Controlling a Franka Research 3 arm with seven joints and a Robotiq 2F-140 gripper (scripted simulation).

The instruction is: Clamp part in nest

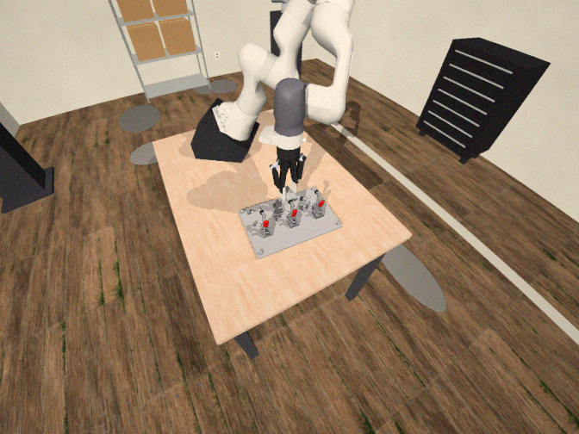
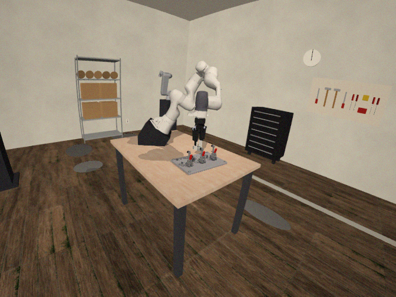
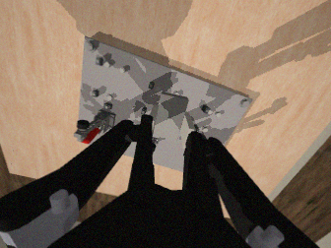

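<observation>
My hand is 5 cm short of the plate, 2 cm to the left of it and 11 cm above it. From my hand the other things lie so: grey block 3 cm below.
</observation>
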